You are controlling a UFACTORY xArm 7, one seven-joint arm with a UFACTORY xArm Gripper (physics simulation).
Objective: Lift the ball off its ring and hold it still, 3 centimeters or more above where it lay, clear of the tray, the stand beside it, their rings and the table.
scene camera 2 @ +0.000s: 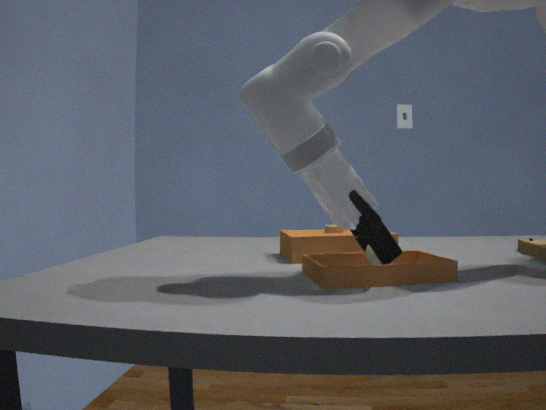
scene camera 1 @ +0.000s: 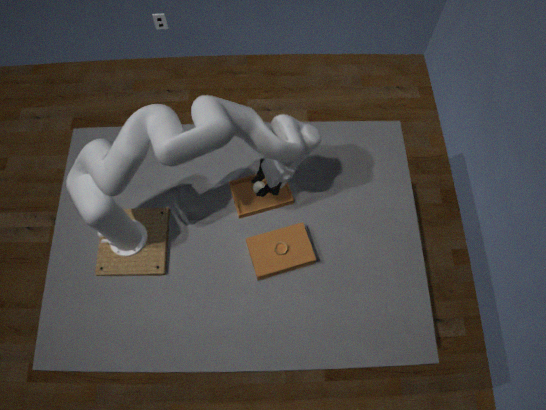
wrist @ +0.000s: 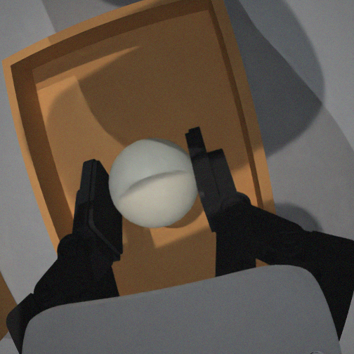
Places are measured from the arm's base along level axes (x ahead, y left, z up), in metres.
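Pixels of known places: gripper, fingertip midpoint: (scene camera 2: 386,256) (scene camera 1: 257,189); arm's base at its link origin: (scene camera 1: 128,238).
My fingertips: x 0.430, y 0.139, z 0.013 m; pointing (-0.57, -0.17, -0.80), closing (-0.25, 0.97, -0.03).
Ahead of a thing's pixels: the offset from my fingertips to its top centre. "pt": to the spot under its first point. Level surfaces: height alone.
The pale ball {0.027 m up, 0.008 m ahead, 0.002 m left} (scene camera 1: 258,188) (scene camera 2: 372,255) (wrist: 154,185) is low inside the orange tray {0.003 m down, 0.013 m ahead, 0.006 m right} (scene camera 1: 265,210) (scene camera 2: 390,276) (wrist: 245,100), its lower part hidden by the tray's front wall in scene camera 2. My gripper (scene camera 1: 259,185) (scene camera 2: 387,255) (wrist: 149,163) reaches down into the tray at a tilt. Its black fingers stand on both sides of the ball and appear to touch it, so it is shut on the ball. The ring under the ball cannot be made out.
The orange stand (scene camera 1: 295,260) (scene camera 2: 295,246) is beside the tray, with a ring {pt 0.014 m up, 0.047 m ahead, 0.217 m right} (scene camera 1: 276,248) (scene camera 2: 334,229) on its top. Both rest on the grey table {0.031 m down} (scene camera 1: 225,320) (scene camera 2: 225,317). The arm's wooden base board (scene camera 1: 150,265) is at the left in scene camera 1.
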